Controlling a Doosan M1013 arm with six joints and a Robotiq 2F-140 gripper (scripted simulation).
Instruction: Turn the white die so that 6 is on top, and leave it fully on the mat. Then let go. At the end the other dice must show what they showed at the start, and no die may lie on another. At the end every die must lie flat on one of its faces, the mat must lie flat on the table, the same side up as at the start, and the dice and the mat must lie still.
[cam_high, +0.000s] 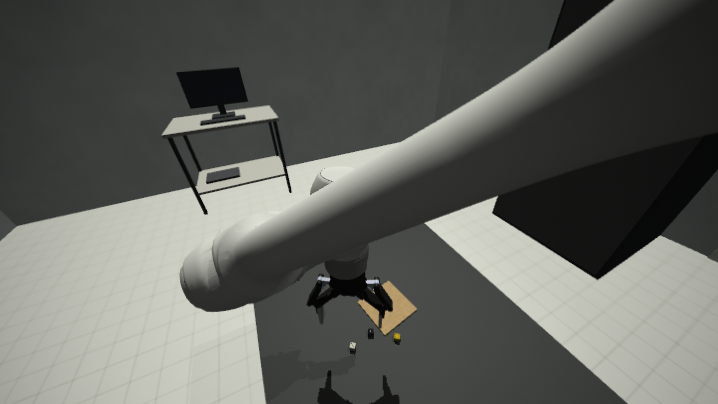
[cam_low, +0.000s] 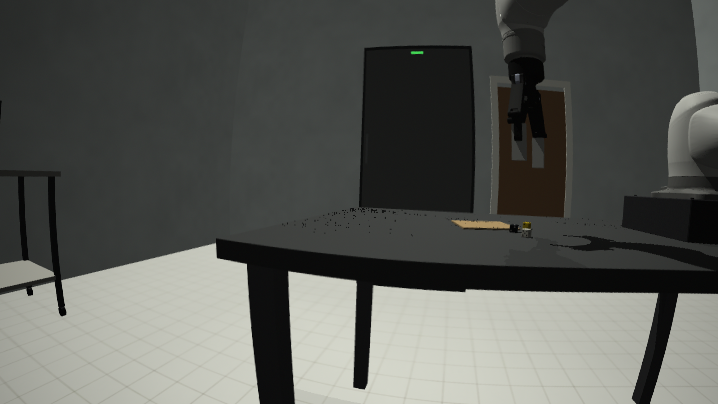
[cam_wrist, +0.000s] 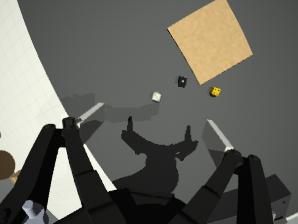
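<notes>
The white die lies 14 cm below my hand. Also, from my hand: tan mat (5 cm ahead, 16 cm to the right, 15 cm below); then yellow die (5 cm behind, 12 cm to the right, 14 cm below); then black die (1 cm ahead, 6 cm to the right, 14 cm below).
</notes>
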